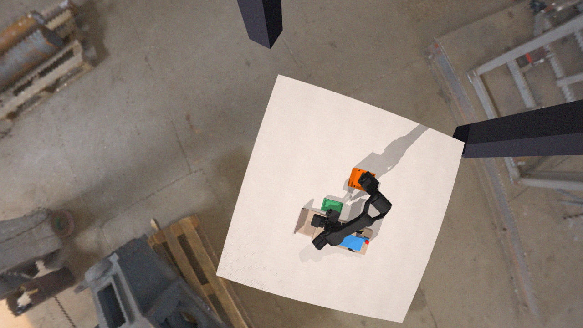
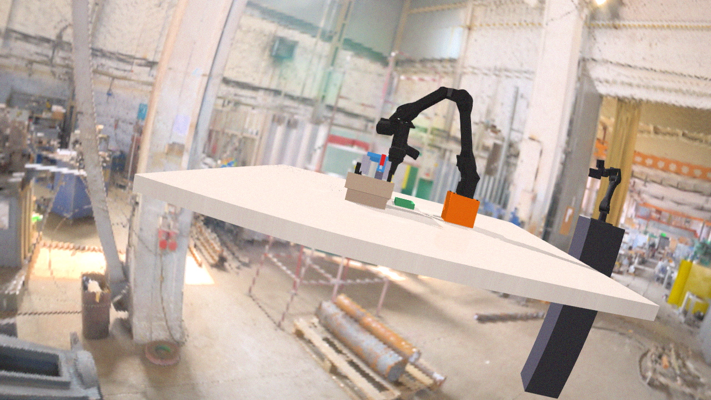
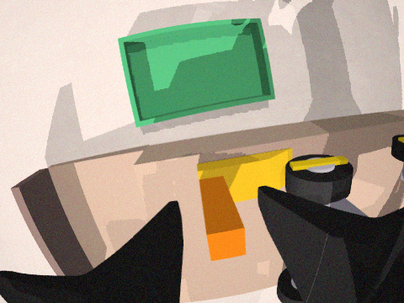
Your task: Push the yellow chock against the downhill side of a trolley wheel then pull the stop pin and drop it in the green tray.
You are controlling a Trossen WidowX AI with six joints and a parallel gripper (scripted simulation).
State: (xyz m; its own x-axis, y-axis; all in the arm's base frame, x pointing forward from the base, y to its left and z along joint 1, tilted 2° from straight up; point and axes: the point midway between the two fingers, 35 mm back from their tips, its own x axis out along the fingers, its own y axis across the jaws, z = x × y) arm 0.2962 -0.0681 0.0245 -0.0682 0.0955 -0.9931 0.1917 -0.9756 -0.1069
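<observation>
Right now my gripper tip is 20 mm to the right of the yellow chock and 20 mm above it. Round my gripper tip: ramp block (40 mm ahead, 130 mm to the left, 50 mm below); then green tray (70 mm behind, 110 mm below); then blue trolley (40 mm ahead, 130 mm to the left, 10 mm above).
</observation>
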